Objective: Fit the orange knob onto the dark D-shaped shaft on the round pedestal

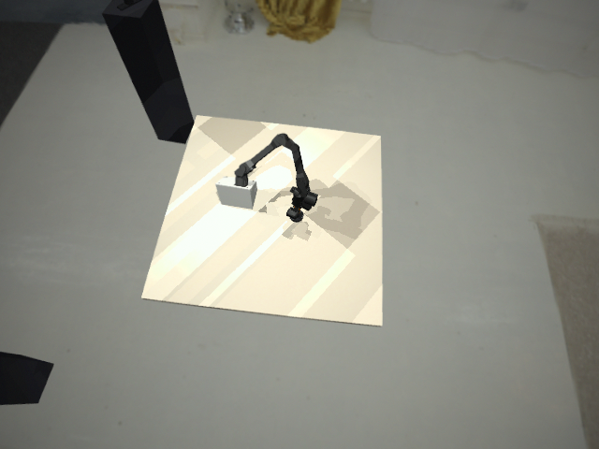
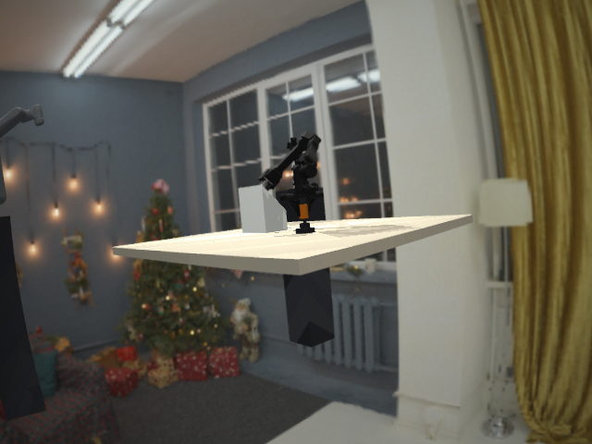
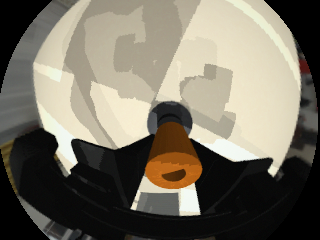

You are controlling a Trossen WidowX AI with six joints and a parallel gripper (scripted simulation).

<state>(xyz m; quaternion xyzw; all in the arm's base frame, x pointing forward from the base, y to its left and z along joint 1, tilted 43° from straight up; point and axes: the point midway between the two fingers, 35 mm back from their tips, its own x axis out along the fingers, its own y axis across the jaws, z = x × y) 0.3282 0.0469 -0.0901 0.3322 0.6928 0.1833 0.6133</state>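
Now: the orange knob 20 mm above my gripper tip. Round my gripper tip: dark round pedestal (40 mm below).
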